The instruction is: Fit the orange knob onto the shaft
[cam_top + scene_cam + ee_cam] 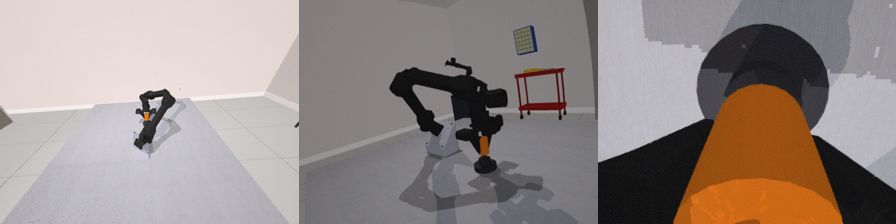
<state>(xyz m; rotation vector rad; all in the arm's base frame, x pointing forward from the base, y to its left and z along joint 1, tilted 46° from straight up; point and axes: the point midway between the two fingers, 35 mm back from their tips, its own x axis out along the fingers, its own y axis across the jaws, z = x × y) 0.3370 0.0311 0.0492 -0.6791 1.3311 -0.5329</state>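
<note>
Now: gripper tip 20 mm below the orange knob. Also, from my gripper tip: dark round pedestal 40 mm below.
</note>
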